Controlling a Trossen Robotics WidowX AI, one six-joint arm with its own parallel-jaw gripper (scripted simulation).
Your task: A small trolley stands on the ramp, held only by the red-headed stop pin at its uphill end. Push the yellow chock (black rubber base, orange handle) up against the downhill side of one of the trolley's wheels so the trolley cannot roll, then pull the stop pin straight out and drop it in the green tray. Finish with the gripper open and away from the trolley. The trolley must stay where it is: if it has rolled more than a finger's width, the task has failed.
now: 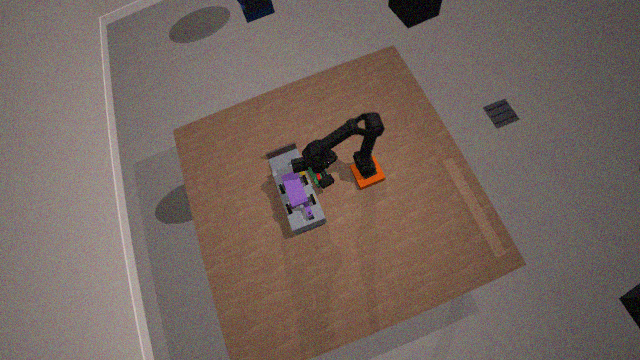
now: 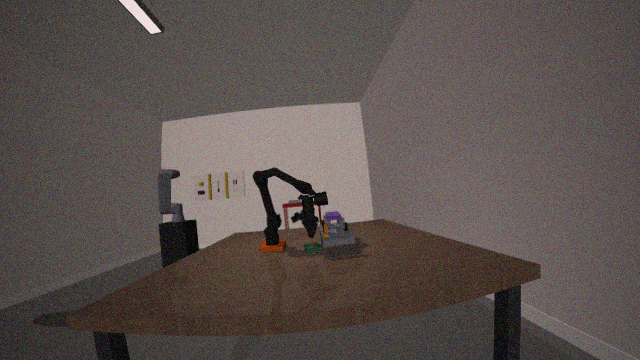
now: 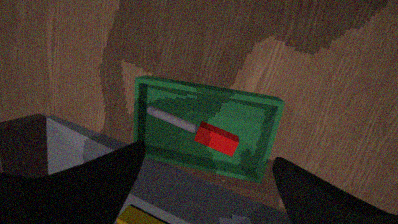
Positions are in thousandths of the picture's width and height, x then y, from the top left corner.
Scene:
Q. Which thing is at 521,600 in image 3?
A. A stop pin.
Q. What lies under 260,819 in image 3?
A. My gripper.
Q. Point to a purple trolley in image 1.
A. At 457,507

